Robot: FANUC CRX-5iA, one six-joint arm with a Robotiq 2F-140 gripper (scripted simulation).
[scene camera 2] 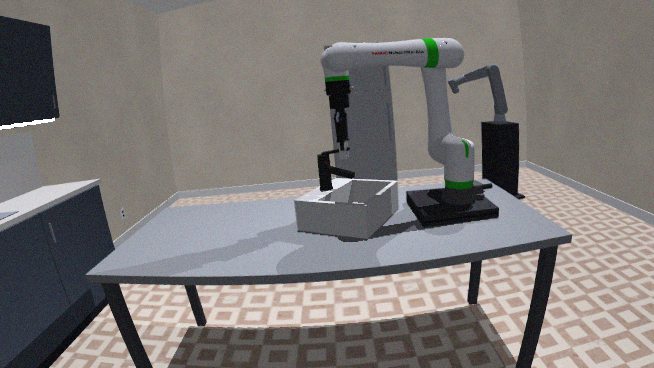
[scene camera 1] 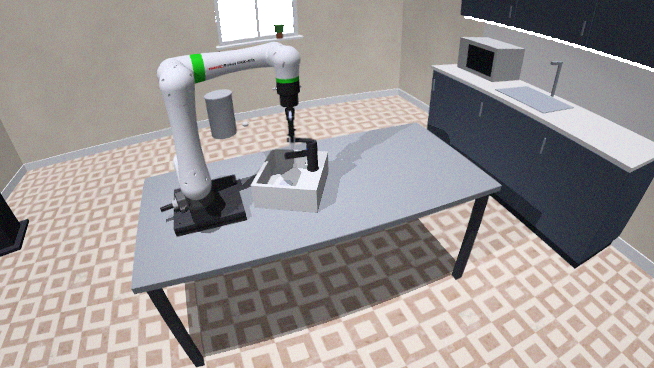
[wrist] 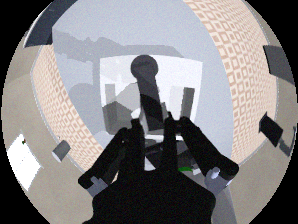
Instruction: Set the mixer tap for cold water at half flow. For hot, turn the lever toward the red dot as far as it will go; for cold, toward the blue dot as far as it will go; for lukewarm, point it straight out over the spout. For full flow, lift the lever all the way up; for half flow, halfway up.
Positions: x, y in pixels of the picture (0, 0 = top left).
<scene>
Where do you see a lever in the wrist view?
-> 145, 76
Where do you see a white sink basin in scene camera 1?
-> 274, 187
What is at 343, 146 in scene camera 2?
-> The gripper.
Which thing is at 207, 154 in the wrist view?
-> The gripper.
</scene>
